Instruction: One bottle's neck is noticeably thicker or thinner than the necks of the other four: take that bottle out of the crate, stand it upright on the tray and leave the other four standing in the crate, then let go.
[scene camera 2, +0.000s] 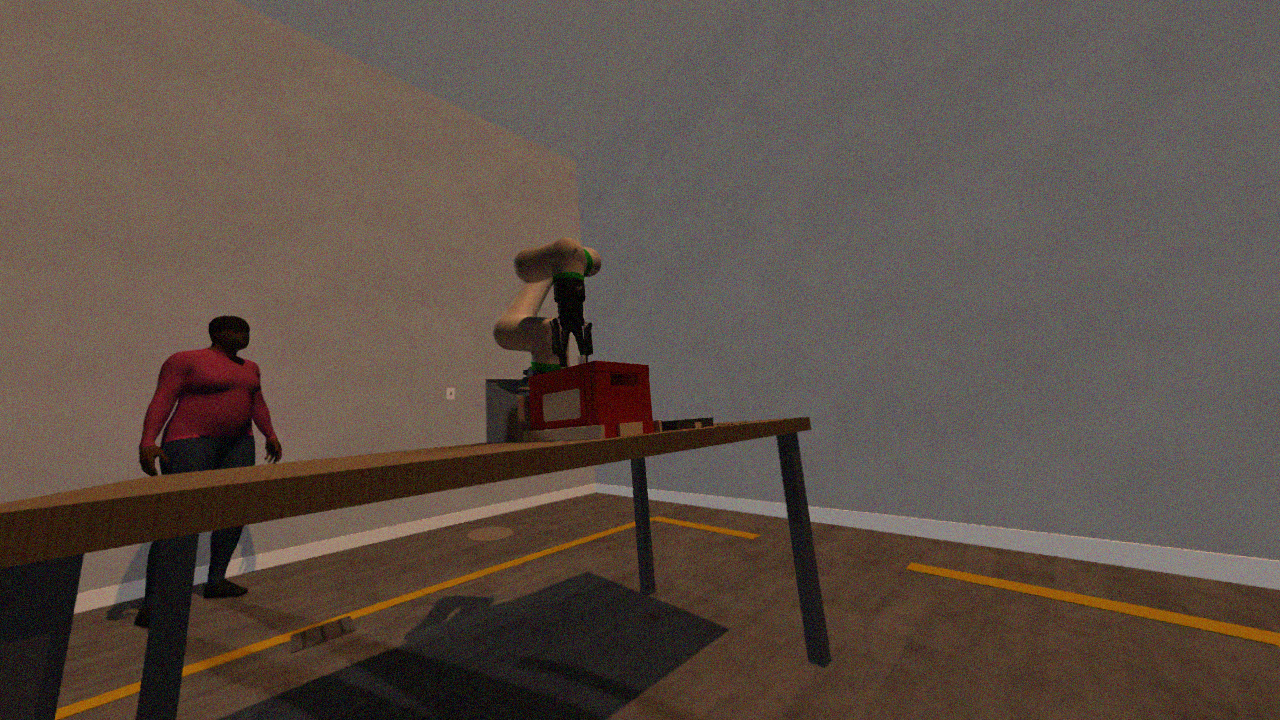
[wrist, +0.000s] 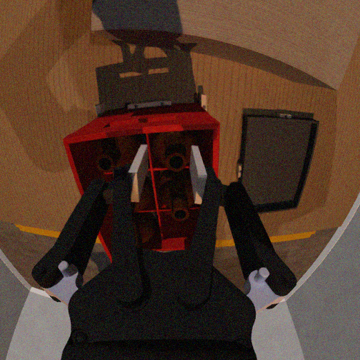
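The red crate (scene camera 2: 622, 402) (wrist: 195, 119) stands on the table, with dark brown bottles upright in its compartments. In the wrist view one bottle (wrist: 176, 161) shows between the finger pads, another bottle (wrist: 180, 213) below it and a third bottle (wrist: 105, 162) at the upper left. Fingers and shadow hide other compartments, and neck thickness is hard to compare. My gripper (scene camera 2: 572, 357) (wrist: 168, 156) is partly open and empty, pointing down above the crate, its pads either side of the first bottle's mouth in the wrist view. The dark tray (scene camera 2: 687, 422) (wrist: 277, 160) lies right of the crate.
The wooden table (scene camera 2: 429, 465) (wrist: 30, 150) carries the crate and tray. A grey box-like block (scene camera 2: 503, 411) stands beside the crate near the arm's base. A person in a red top (scene camera 2: 210, 394) stands behind the table at the left. The crate's walls and red dividers surround the bottles.
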